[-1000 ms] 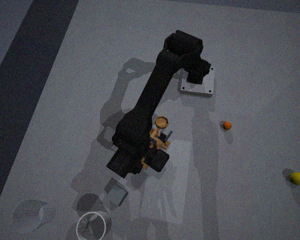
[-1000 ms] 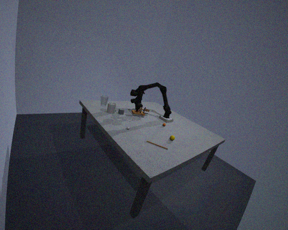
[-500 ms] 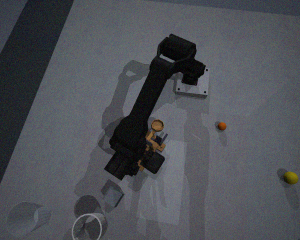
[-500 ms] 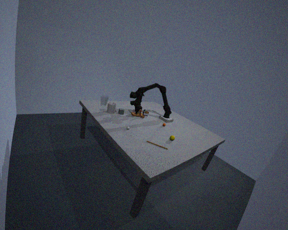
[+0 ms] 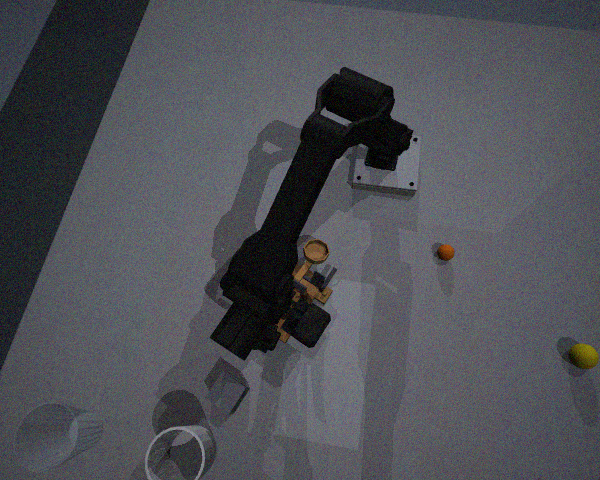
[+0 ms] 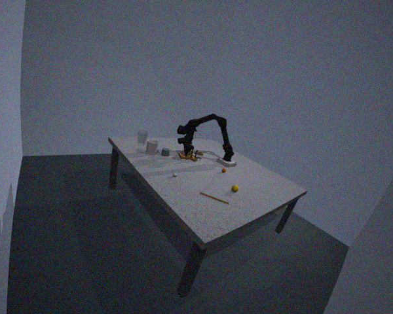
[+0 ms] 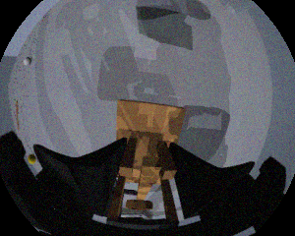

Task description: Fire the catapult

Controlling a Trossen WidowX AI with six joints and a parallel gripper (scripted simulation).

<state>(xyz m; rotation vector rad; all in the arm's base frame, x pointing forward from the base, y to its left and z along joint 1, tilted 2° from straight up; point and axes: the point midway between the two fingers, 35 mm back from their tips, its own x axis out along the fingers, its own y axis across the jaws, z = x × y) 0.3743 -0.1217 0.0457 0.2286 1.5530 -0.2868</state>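
The orange ball lies 280 mm to the left of my gripper tip, 190 mm behind it and 20 mm below it. Round my gripper tip: grey cube 160 mm ahead, 50 mm to the right, 10 mm below; white mug 270 mm ahead, 80 mm to the right, 10 mm below; wooden catapult 60 mm behind, 40 mm to the left, 20 mm above.
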